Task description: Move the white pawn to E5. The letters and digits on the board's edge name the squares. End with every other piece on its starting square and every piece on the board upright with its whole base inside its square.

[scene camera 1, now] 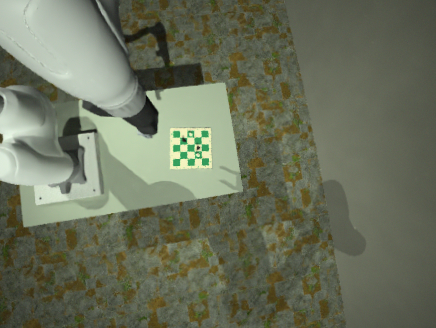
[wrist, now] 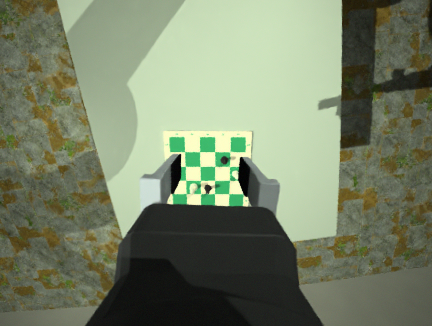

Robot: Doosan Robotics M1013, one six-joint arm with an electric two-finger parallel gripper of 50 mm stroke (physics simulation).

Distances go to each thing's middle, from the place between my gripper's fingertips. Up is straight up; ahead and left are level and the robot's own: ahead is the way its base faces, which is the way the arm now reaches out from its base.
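Labels:
Position of my hand relative to the chessboard (scene camera 1: 182,154): 32 cm above it, 10 cm short of it, 2 cm to the left of it.

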